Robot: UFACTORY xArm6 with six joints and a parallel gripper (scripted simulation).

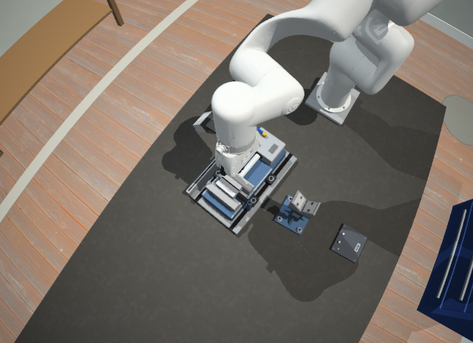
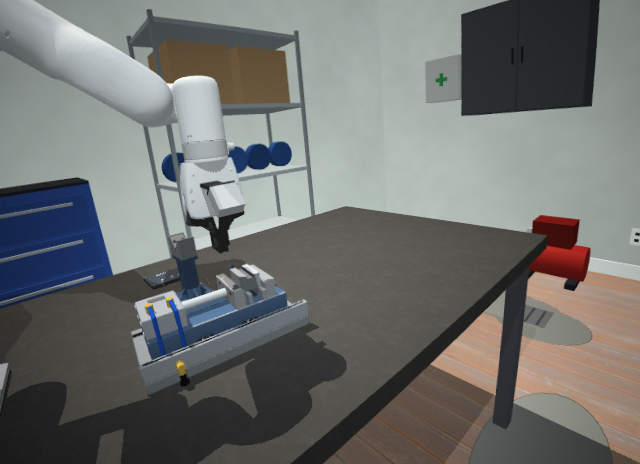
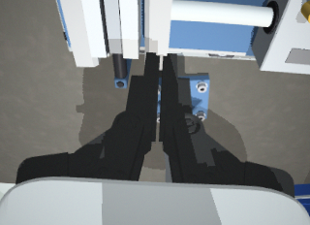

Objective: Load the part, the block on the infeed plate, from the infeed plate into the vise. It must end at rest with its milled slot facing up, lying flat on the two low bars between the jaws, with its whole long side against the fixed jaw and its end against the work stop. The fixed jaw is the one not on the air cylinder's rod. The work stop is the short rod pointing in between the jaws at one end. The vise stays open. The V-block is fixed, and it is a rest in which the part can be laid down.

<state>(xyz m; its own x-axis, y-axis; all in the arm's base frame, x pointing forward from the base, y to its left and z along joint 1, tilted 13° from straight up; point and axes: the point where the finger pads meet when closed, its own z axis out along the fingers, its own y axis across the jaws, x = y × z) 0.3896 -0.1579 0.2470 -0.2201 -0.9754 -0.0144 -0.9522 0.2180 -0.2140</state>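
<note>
The part lies 80 mm below my hand, 40 mm ahead of it and 10 mm to the right of it. The rest, counted from my hand: white cylinder rod 100 mm below, 50 mm behind, 10 mm to the left; moving jaw 110 mm below; work stop 90 mm below, 50 mm ahead, 40 mm to the left.
</note>
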